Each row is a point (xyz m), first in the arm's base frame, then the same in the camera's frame.
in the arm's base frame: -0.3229 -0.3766 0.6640
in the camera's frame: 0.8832 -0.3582 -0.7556
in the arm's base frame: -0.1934 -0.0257 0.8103
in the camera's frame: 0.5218 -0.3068 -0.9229
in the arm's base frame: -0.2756 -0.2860 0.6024
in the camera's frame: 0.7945 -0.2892 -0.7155
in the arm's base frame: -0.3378 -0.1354 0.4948
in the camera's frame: 0.7433 -0.1008 -0.7206
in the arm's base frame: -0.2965 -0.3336 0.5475
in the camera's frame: 0.8508 -0.2724 -0.6678
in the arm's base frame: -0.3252 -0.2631 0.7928
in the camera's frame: 0.7848 -0.3708 -0.8957
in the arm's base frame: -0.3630 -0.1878 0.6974
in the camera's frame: 0.7696 -0.2471 -0.8701
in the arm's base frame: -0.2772 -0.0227 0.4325
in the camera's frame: 0.6298 -0.0249 -0.6807
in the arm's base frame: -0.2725 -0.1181 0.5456
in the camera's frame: 0.6794 -0.1552 -0.7304
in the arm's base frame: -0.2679 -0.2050 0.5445
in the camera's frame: 0.7391 -0.2085 -0.6961
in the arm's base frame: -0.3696 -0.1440 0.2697
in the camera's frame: 0.8029 0.0518 -0.5628
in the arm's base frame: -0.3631 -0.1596 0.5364
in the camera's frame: 0.7721 -0.1288 -0.7574
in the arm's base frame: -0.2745 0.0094 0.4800
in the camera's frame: 0.5981 -0.0372 -0.7270
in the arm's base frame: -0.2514 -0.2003 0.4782
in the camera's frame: 0.7338 -0.1721 -0.6383
